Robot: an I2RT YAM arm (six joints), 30 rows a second.
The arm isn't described. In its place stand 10 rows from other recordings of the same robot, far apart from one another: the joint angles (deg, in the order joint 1, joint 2, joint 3, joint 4, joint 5, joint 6), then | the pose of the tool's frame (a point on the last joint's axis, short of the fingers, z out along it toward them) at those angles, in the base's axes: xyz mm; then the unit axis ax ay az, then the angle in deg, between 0 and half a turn.
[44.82 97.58 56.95 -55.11 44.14 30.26] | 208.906 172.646 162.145 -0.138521 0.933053 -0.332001 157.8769
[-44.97 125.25 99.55 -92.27 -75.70 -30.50] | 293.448 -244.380 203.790 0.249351 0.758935 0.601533 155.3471
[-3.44 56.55 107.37 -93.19 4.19 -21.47] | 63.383 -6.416 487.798 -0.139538 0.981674 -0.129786 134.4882
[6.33 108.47 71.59 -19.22 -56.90 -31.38] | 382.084 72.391 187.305 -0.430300 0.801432 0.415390 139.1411
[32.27 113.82 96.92 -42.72 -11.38 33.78] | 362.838 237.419 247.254 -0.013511 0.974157 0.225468 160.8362
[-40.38 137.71 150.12 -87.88 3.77 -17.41] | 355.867 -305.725 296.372 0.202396 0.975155 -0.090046 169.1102
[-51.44 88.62 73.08 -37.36 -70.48 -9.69] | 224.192 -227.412 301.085 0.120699 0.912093 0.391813 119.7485
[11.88 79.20 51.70 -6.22 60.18 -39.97] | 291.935 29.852 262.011 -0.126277 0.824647 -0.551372 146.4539
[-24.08 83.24 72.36 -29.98 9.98 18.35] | 292.674 -137.554 316.994 0.396376 0.911558 -0.109309 131.6209
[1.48 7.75 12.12 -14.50 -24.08 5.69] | 102.557 17.180 208.864 -0.134974 0.958105 0.252619 103.8682
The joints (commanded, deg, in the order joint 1, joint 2, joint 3, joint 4, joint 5, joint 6), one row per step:
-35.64 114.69 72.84 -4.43 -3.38 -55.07
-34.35 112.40 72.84 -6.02 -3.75 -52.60
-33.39 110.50 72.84 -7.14 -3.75 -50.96
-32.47 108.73 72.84 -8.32 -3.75 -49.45
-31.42 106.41 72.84 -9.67 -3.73 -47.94
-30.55 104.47 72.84 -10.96 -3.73 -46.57
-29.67 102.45 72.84 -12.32 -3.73 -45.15
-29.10 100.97 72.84 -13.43 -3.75 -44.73
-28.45 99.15 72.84 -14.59 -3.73 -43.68
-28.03 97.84 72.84 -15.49 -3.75 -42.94
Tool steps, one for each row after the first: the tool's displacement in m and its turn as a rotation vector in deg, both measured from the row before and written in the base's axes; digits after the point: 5 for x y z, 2 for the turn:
0.00219 0.01046 0.01414 1.31 -1.58 -0.22
0.00095 0.00789 0.01184 0.58 -1.20 -0.20
0.00040 0.00776 0.01071 0.63 -1.00 -0.14
-0.00048 0.00923 0.01410 0.45 -1.31 -0.01
-0.00113 0.00792 0.01137 0.57 -1.00 -0.06
-0.00178 0.00820 0.01161 0.62 -1.02 -0.07
-0.00200 0.00569 0.00820 0.12 -0.46 0.31
-0.00275 0.00659 0.01021 0.39 -0.89 -0.06
-0.00242 0.00455 0.00713 0.33 -0.59 -0.05

